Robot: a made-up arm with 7 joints.
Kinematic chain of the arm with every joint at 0, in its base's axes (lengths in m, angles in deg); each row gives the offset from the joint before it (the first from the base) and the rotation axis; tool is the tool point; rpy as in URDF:
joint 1: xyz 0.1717 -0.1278 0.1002 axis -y
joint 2: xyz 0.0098 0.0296 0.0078 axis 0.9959 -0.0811 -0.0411
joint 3: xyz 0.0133 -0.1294 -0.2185 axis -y
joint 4: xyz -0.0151 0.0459 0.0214 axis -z
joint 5: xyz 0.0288 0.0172 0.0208 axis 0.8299 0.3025 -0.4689
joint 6: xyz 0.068 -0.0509 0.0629 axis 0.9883 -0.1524 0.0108
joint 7: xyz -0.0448 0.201 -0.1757 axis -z
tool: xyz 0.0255 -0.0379 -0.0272 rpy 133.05 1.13 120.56
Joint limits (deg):
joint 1: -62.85..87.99
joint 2: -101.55..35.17
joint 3: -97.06..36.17
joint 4: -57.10..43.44
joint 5: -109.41..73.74
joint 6: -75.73..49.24
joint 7: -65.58..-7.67
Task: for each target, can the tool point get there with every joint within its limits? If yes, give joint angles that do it. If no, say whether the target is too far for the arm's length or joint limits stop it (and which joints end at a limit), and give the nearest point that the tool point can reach.
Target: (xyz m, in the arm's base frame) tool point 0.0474 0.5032 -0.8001
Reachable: no: too far | nearest point 0.1105 0.1347 -0.3431 | short by 0.590 m
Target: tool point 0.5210 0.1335 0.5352
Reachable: no: joint limits stop it (at a limit: joint 1, joint 2, joint 6, joint 7) | nearest point 0.4768 0.0757 0.3984 | short by 0.155 m
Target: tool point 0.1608 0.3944 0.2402
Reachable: no: joint limits stop it (at a limit: joint 1, joint 2, joint 3, joint 6, joint 7) | nearest point 0.2558 0.2060 0.2165 | short by 0.212 m
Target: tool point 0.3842 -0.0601 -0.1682
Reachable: yes | joints 60.25 11.55 -54.48 -6.59 34.18 -50.06 -53.81
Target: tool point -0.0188 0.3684 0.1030
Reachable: no: joint limits stop it (at a limit: joint 1, joint 2, joint 3, joint 6, joint 7) | nearest point -0.0132 0.2201 0.0774 | short by 0.151 m
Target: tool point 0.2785 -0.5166 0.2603
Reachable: yes | joints 56.16 -57.97 -81.81 9.62 -86.34 -66.05 -13.23
